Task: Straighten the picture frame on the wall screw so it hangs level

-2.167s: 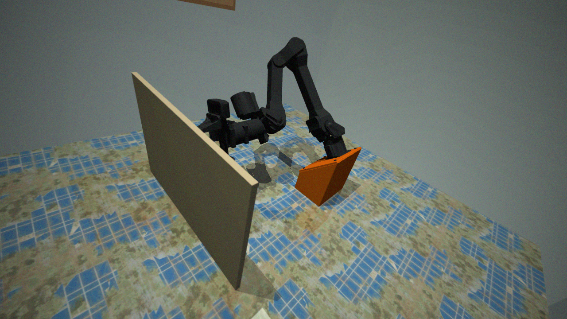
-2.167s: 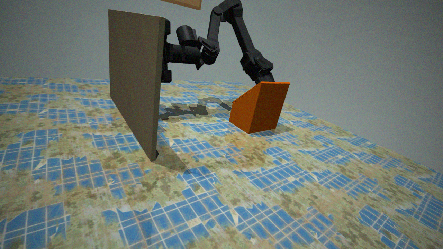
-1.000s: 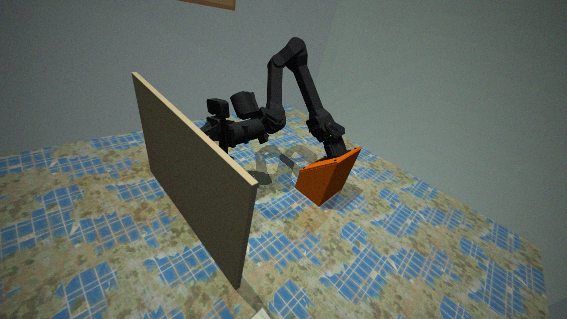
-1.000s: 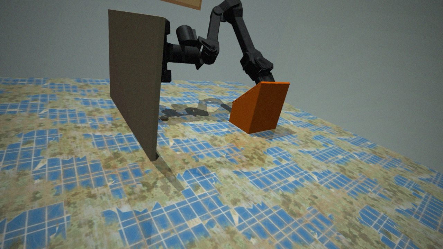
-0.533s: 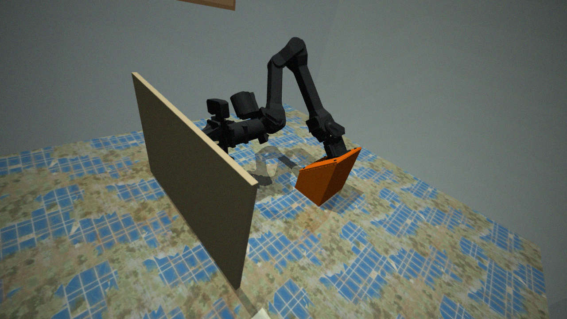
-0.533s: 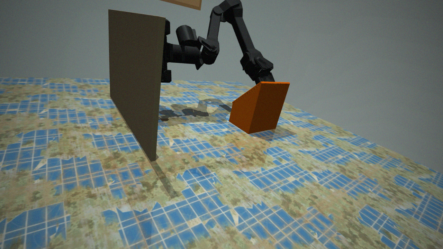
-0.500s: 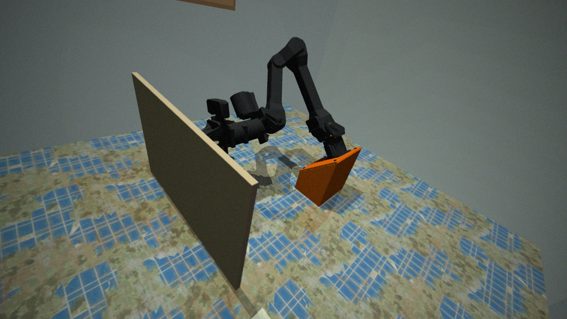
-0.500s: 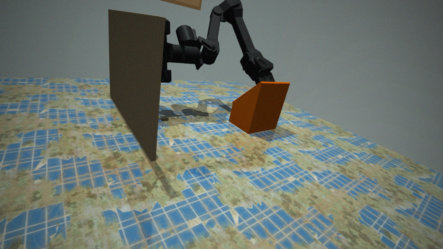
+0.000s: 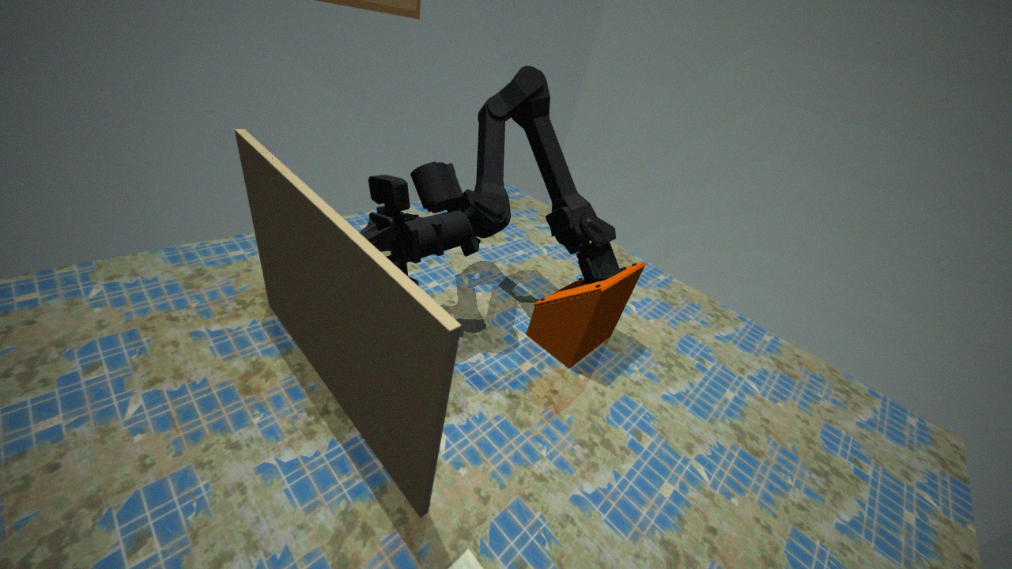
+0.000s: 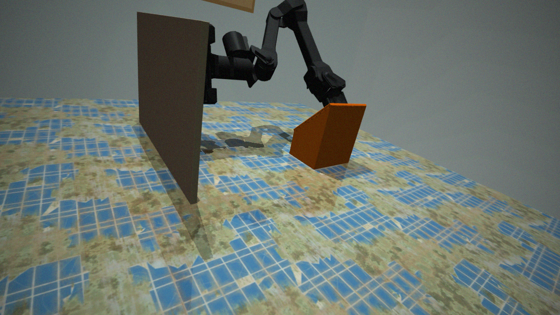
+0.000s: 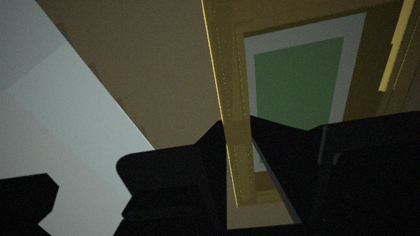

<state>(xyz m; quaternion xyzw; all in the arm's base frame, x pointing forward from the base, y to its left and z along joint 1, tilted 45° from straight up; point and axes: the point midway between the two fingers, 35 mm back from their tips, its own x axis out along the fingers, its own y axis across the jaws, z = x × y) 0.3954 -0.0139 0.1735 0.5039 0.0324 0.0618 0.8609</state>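
Now: the picture frame 5 cm below my gripper tip and 2 cm to the left of it. The rest, counted from my gripper tip: wall panel: 6 cm below, 2 cm to the left, 2 cm ahead.
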